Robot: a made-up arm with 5 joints. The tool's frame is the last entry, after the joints.
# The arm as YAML. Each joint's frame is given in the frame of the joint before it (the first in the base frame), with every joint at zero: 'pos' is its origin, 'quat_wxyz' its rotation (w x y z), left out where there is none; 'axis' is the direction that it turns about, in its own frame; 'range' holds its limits. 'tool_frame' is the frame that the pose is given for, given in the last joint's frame.
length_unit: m
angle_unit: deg
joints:
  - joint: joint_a
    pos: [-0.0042, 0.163, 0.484]
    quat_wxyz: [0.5, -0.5, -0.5, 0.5]
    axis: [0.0, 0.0, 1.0]
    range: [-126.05, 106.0]
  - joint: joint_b
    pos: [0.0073, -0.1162, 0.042]
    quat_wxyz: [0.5, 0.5, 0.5, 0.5]
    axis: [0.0, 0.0, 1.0]
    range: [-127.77, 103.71]
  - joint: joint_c
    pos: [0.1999, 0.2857, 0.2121]
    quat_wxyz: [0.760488, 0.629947, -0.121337, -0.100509]
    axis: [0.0, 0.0, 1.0]
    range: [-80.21, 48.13]
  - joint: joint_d
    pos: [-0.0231, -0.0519, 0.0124]
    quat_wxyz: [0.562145, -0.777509, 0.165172, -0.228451]
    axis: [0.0, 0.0, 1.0]
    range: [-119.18, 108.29]
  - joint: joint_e
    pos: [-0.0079, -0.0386, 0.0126]
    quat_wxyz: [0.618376, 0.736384, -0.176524, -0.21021]
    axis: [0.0, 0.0, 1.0]
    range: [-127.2, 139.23]
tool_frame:
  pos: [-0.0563, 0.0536, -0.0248]
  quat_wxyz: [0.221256, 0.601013, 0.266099, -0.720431]
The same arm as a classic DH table. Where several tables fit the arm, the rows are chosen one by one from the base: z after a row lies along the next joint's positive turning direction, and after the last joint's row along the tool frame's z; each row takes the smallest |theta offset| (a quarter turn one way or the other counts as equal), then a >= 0, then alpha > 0; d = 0 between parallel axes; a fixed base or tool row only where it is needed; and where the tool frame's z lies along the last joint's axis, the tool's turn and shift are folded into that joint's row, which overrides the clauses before.
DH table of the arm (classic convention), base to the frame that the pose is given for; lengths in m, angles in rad. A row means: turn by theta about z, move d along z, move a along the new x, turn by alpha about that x. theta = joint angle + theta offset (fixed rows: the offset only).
base (fixed): theta_offset 1.5708; d 0.484; a 0.163; alpha -1.5708
joint_a: theta_offset -1.5708; d 0.0462; a 0.1162; alpha -1.5708
joint_b: theta_offset -0.3217; d 0.2795; a -0.0993; alpha -1.393
joint_c: theta_offset -0.5364; d -0.3425; a -0.01; alpha 1.8376
joint_d: theta_offset -0.7396; d -0.0399; a -0.0139; alpha -1.7182
joint_e: theta_offset -0.9484; d 0.0114; a 0.0774; alpha -1.4344
tool (fixed): theta_offset 1.452; d 0.0075; a 0; alpha 0
Joint limits (rad, base to tool): -2.2..1.85 -2.23..1.8101 -1.3999..0.84 -2.0801..1.89 -2.2201..2.43

